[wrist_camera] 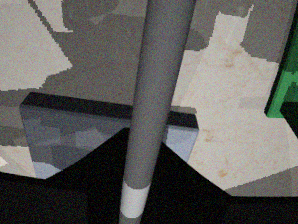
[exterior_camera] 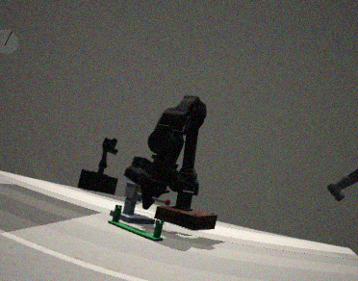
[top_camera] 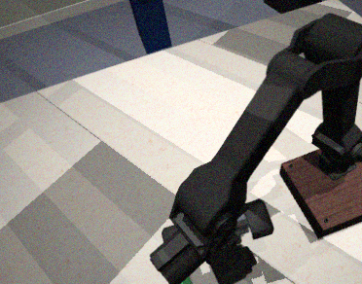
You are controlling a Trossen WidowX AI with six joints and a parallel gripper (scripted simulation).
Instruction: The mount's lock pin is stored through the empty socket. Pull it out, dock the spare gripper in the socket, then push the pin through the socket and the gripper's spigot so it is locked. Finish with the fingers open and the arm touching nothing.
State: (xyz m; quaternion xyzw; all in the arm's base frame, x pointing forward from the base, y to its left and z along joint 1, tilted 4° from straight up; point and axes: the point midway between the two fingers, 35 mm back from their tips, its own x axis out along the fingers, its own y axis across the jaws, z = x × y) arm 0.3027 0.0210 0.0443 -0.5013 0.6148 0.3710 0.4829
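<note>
The grey mount is 20 mm behind my gripper tip and 50 mm to the right of it. The rest, counted from my gripper tip: spare gripper: 20 mm behind, 50 mm to the right, 80 mm above; green rack: 100 mm ahead, 40 mm to the left, 20 mm below.
</note>
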